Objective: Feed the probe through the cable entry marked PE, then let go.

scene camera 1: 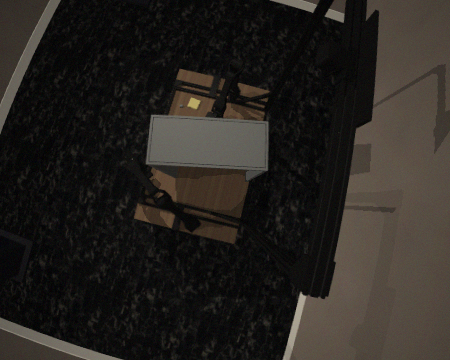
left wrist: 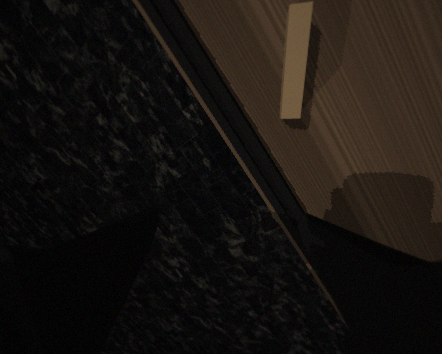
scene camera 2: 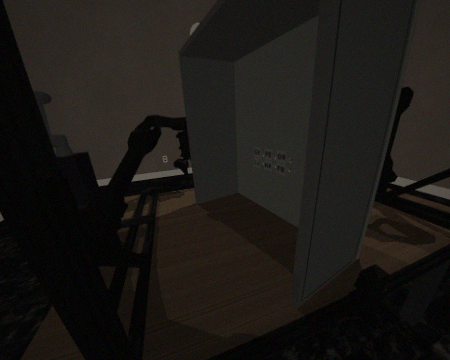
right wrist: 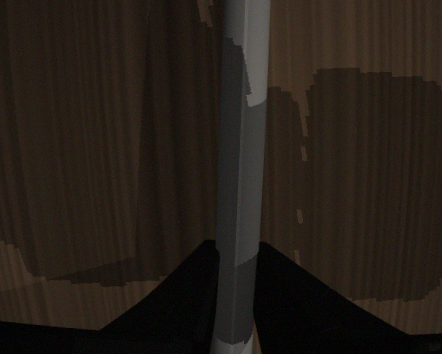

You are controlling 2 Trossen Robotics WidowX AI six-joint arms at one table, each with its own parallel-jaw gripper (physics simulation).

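Places are measured from the left arm's base along level axes (x ahead, y left, z up), in millimetres.
Pixels of known places: left gripper, between the fingertips: point(left wrist: 229, 217) point(scene camera 2: 190, 171); right gripper, between the fingertips: point(right wrist: 233, 254); left arm's base, origin of its link: point(scene camera 1: 194, 223); right arm's base, origin of its link: point(scene camera 1: 233, 96) point(scene camera 2: 376, 192).
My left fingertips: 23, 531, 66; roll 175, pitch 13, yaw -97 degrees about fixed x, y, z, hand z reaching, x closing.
Note:
For each thing: its top centre in the pictures, then the offset to it from my left fingertips, as dx, dy, dz. "*": a spot on its surface instead. Level surfaces: height alone.
- grey probe, centre of its top: point(right wrist: 246, 144) +578, -145, -58
- grey cabinet, centre of its top: point(scene camera 2: 255, 18) point(scene camera 1: 208, 141) +359, -312, +477
- PE label, a spot on its surface: point(scene camera 2: 268, 154) * +399, -212, +130
- yellow square, a spot on its surface: point(scene camera 1: 193, 103) * +593, +130, -75
- wooden table, height of its surface: dz -85
- pale bar, centre of its top: point(left wrist: 295, 66) +85, -39, -62
The grey probe point(right wrist: 241, 168) runs straight up the middle of the right wrist view over the wooden table. My right gripper point(right wrist: 233, 254) is shut on its lower part, the dark fingers pressing both sides. In scene camera 1 the right arm reaches down from the top, and its gripper point(scene camera 1: 214, 112) sits at the back edge of the grey cabinet point(scene camera 1: 207, 143) point(scene camera 2: 348, 143). The PE label point(scene camera 2: 268, 154) is in the top row of small marked entries on the cabinet's back panel. My left gripper point(scene camera 2: 182, 157) is open and empty, hanging beside the cabinet's left wall.
A yellow square point(scene camera 1: 193, 103) lies on the wooden table point(scene camera 1: 206, 189) behind the cabinet. A pale bar point(left wrist: 295, 60) lies on the table near its edge. Black rails point(scene camera 2: 141, 232) run along the table's side. Dark speckled floor surrounds the table.

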